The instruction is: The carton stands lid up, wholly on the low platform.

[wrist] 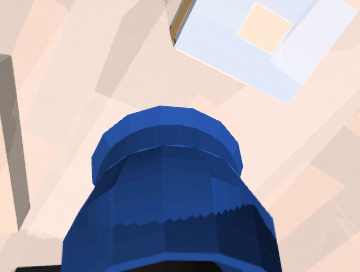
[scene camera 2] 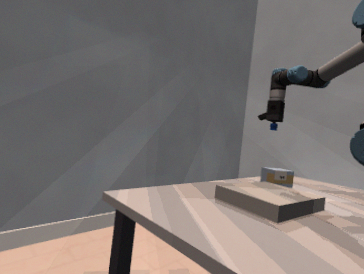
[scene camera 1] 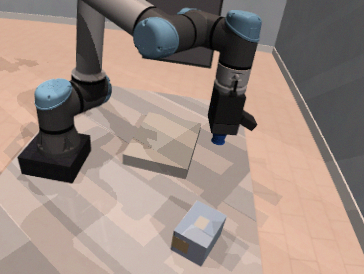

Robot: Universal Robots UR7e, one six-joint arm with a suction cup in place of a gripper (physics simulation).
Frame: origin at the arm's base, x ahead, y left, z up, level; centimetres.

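Where they show: end effector, tool point: point(wrist: 168, 174) point(scene camera 2: 273, 129) point(scene camera 1: 218, 141); arm's base, origin of the base link: point(scene camera 1: 59, 145).
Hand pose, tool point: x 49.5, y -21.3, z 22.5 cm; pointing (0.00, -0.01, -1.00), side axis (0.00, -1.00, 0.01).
Observation:
Each offset is from my tool point to the centre of the thing. Level surfaces: height alone.
A light blue carton @(dy -9.5, dx -1.6, dz -25.5 cm) point(scene camera 1: 199, 232) point(scene camera 2: 277, 176) point(wrist: 265, 45) stands on the table near the front right in scene camera 1, apart from the platform. Its upward face bears a pale square patch, and one side shows a brown-yellow label. The low beige platform @(dy +35.4, dx -11.7, dz -27.5 cm) point(scene camera 1: 155, 163) point(scene camera 2: 245, 201) point(wrist: 17, 150) lies on the table nearer the robot's base, with nothing on it. My gripper, a blue suction cup point(scene camera 1: 218, 142) point(scene camera 2: 273, 128) point(wrist: 167, 120), points down and hangs high above the table. It holds nothing and touches neither carton nor platform. In the wrist view the carton lies beyond the cup, partly cut off.
The robot's black base block point(scene camera 1: 55, 162) stands at the table's left in scene camera 1. The table's @(dz -29.9 cm) point(scene camera 2: 150, 205) near edge and one dark leg point(scene camera 2: 121, 242) show in scene camera 2. A grey wall point(scene camera 1: 332, 100) point(scene camera 2: 125, 100) rises beyond the table's side.

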